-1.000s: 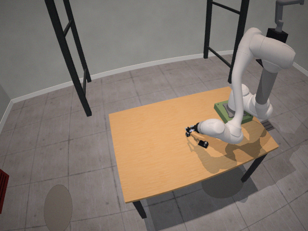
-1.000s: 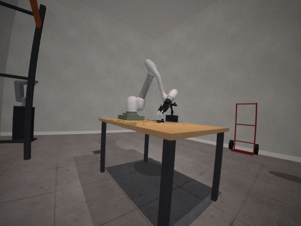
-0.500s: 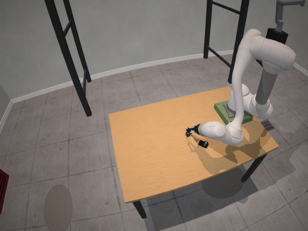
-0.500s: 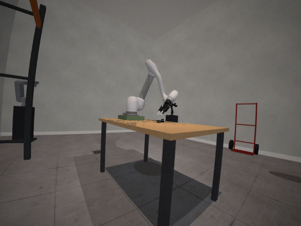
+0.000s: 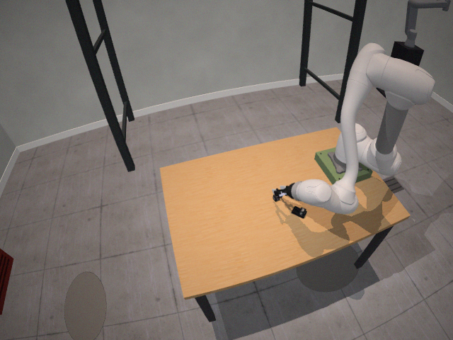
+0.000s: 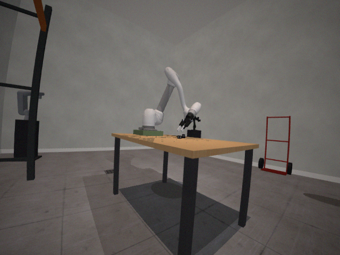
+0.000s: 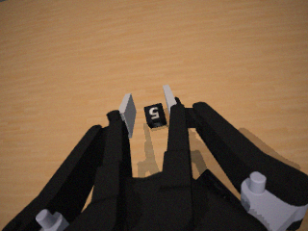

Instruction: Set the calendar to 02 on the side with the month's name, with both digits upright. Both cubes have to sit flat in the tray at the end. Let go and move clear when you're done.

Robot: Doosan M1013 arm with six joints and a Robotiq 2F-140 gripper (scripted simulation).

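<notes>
Now: the black number cube 80 mm below my hand, 20 mm to the right of it and 10 mm ahead of it.
</notes>
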